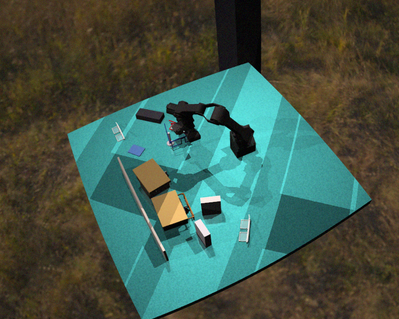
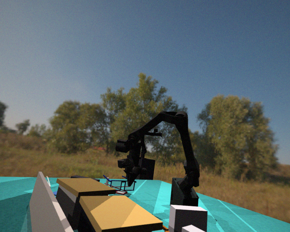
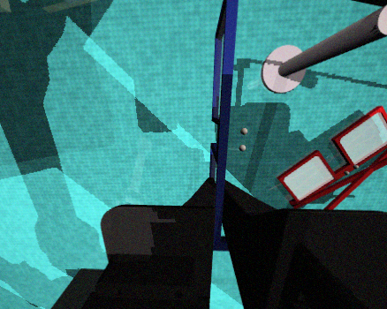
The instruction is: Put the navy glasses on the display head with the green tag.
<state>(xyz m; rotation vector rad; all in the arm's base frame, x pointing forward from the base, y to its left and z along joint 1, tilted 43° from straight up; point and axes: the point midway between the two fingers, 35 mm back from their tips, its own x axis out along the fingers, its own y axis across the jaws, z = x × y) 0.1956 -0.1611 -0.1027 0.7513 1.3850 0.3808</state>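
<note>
My gripper tip is 80 mm to the left of the round base, 80 mm short of it and 40 mm above it. From my gripper tip the other things lie so: blue flat patch 250 mm ahead, 160 mm to the right, 60 mm below; long board 420 mm ahead, 210 mm to the left, 10 mm below; dark box 330 mm to the right, 60 mm ahead, 40 mm below.
</note>
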